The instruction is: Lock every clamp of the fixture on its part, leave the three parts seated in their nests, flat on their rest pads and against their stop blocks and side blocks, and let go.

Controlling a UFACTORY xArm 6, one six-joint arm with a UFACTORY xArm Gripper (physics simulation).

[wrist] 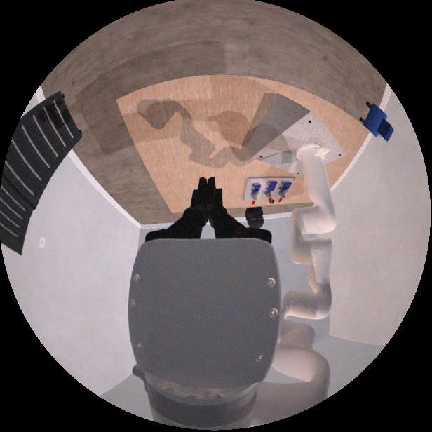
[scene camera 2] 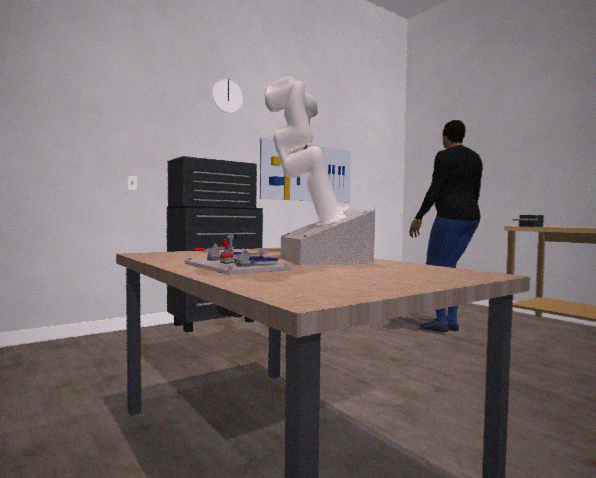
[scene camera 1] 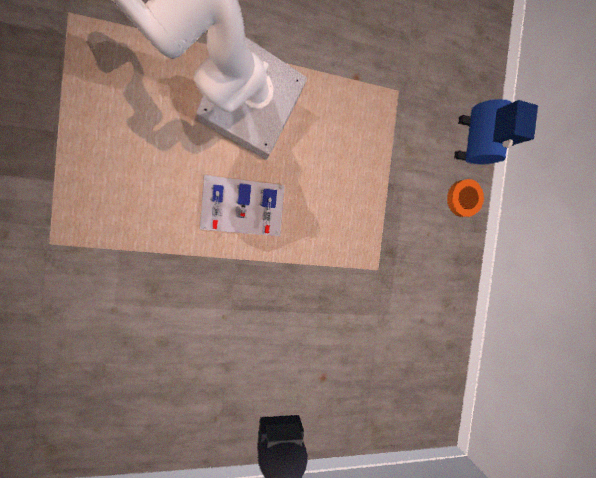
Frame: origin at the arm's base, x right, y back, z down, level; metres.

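Where they show: arm's base, origin of the base link: (scene camera 2: 331,221).
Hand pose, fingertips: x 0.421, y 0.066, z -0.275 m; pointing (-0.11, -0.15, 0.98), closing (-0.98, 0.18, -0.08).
Each offset is from my fingertips to the centre of the thing. "spot": to the spot under its first point. Level surfaces: height alone.
The fixture plate {dz +0.430, dx -0.476, dy -0.501 m} (scene camera 1: 230,202) (scene camera 2: 240,270) (wrist: 247,193) lies on the table with three blue parts: left (scene camera 1: 215,199), middle (scene camera 1: 244,194) and right (scene camera 1: 265,203). In scene camera 1, the left clamp {spot: dz +0.374, dx -0.378, dy -0.547 m} (scene camera 1: 216,210) and right clamp {spot: dz +0.375, dx -0.584, dy -0.515 m} (scene camera 1: 267,215) reach over their parts, with red handles stretched away from them. The middle clamp {spot: dz +0.327, dx -0.478, dy -0.527 m} (scene camera 1: 242,211) looks compact, its arm off the part; a red handle {spot: dz +0.357, dx -0.489, dy -0.539 m} (scene camera 2: 226,244) stands upright in scene camera 2. Exact seating against pads and blocks is too small to tell. My gripper (wrist: 208,186) is shut and empty, high up, away from the fixture.
The sloped grey robot base (scene camera 1: 286,95) (scene camera 2: 335,247) (wrist: 325,132) stands on the wooden table {dz +0.438 m} (scene camera 1: 125,215) (scene camera 2: 400,285) (wrist: 165,175) behind the fixture. A dark tool chest (scene camera 2: 212,182) (wrist: 42,135) and a person (scene camera 2: 457,185) stand beyond the table.
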